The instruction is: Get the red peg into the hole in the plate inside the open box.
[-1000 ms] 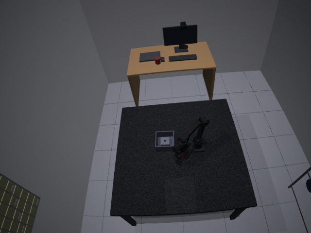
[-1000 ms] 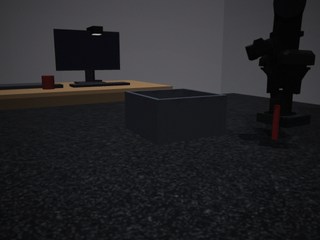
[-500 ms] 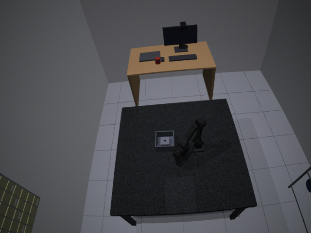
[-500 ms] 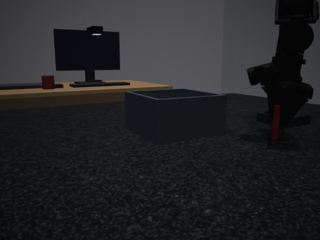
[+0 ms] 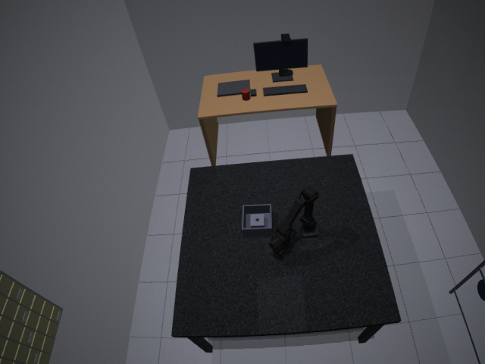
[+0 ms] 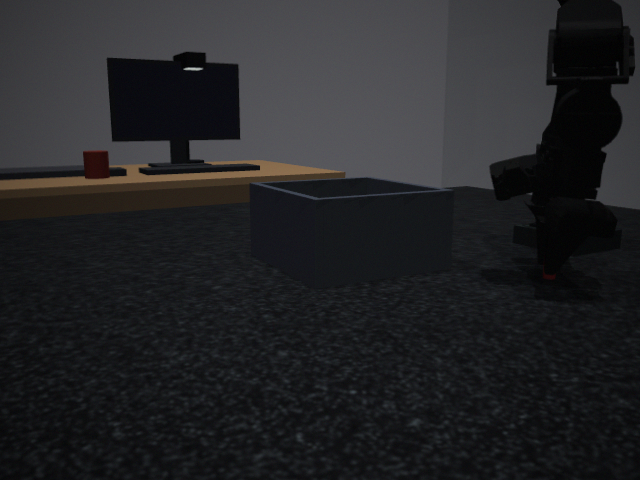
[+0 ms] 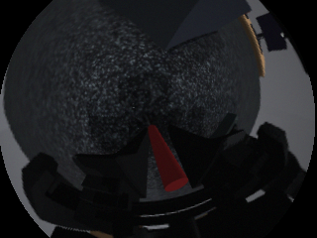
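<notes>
The red peg lies 1 cm to the left of my gripper tip and 3 cm above it. From my gripper tip the other things lie so: plate (15 cm ahead, 19 cm to the right, 4 cm above); then grey box (15 cm ahead, 19 cm to the right, 2 cm above).
</notes>
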